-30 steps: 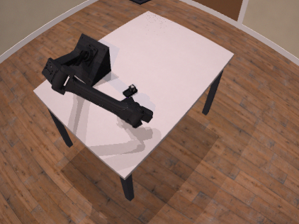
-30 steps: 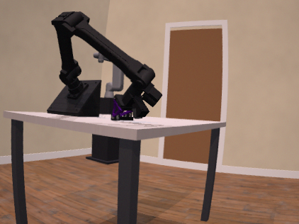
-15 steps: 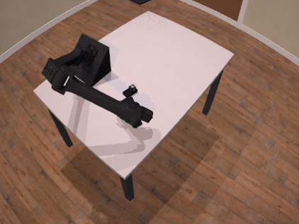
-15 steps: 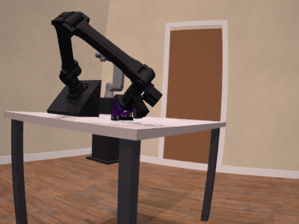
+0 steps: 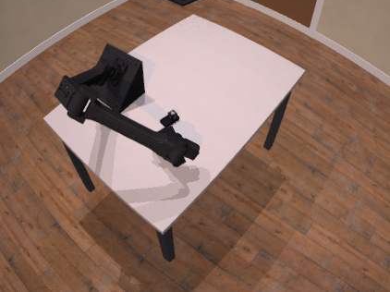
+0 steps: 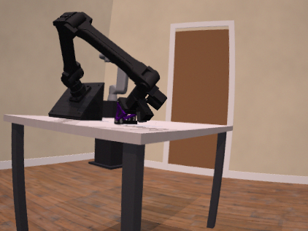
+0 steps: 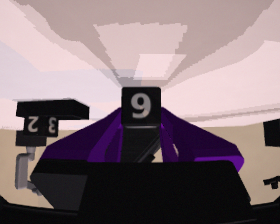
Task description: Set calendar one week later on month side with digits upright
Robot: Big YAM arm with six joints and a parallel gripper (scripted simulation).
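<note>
Now: hand 10 mm past the black date cube and 10 mm above it. From my hand the other things lie so: black tray 110 mm to the left, 40 mm behind, 20 mm below.
</note>
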